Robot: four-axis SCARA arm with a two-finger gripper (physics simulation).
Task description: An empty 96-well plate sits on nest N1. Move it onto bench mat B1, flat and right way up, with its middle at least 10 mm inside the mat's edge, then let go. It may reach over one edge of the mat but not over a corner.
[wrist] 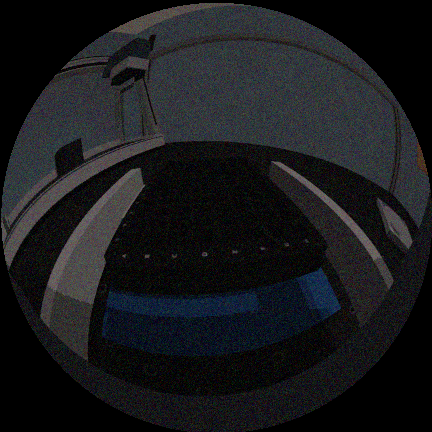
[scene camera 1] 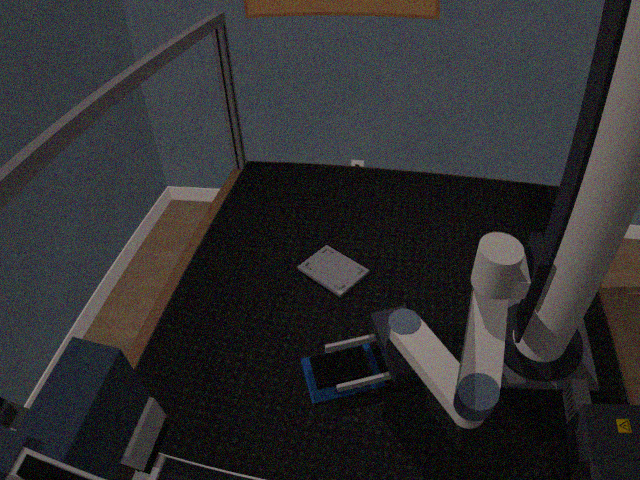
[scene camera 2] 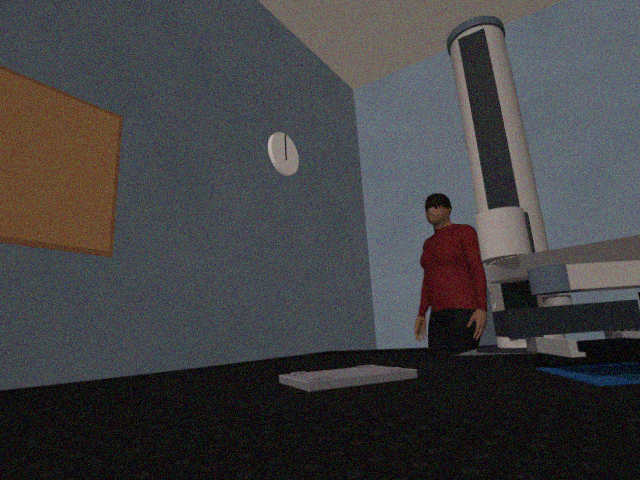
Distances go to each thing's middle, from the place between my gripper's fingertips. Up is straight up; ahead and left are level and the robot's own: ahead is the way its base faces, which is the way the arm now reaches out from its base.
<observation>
Now: the blue bench mat B1 point(scene camera 1: 330, 393) 30 mm below my hand, 20 mm behind it and 10 mm to the right of it. The rest, counted from my hand: black 96-well plate point(scene camera 1: 329, 369) (20 mm behind, 10 mm to the right); nest N1 point(scene camera 2: 347, 377) (340 mm to the right, 60 mm ahead, 30 mm below).
</observation>
